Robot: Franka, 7 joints.
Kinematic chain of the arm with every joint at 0, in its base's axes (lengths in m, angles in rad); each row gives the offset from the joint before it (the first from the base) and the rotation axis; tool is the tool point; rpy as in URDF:
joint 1: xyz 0 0 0.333 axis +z
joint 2: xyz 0 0 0 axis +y
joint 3: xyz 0 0 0.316 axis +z
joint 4: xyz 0.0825 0 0 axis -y
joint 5: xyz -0.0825 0 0.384 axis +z
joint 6: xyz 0 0 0 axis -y
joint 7: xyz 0.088 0 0 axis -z
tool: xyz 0 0 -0.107 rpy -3.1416 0 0
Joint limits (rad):
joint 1: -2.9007..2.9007
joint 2: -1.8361..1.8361
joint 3: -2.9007..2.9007
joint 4: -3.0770..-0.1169
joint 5: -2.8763..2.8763
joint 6: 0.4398..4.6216
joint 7: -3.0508..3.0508
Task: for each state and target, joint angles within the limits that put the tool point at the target. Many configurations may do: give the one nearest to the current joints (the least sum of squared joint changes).
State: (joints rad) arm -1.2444 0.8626 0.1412 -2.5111 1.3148 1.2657 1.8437
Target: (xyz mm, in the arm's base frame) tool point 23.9 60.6 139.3
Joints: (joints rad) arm -1.0577 1.0925 -0.3032 -3.0333 0.8530 1.3325 1.8437
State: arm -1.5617 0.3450 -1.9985 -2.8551 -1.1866 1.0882 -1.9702
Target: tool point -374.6 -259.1 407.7
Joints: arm -0.9454 0.4433 -1.3817 -2.3037 -1.3269 1.2547 -1.9702
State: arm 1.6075 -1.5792 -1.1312 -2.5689 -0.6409 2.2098 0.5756
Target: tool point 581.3 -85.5 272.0
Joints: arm 1.6451 -1.6934 -1.6241 -2.0467 -0.6735 2.2880 0.5756
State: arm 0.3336 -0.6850 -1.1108 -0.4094 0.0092 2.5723 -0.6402
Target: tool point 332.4 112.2 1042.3
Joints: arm 0.8471 -0.2857 -0.3453 -1.0977 0.0562 2.2014 -0.6402
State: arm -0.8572 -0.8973 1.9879 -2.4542 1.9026 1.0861 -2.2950
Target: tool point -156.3 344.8 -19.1
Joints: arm -0.5966 -1.1191 2.4791 -2.2898 1.9221 1.1367 -2.2950
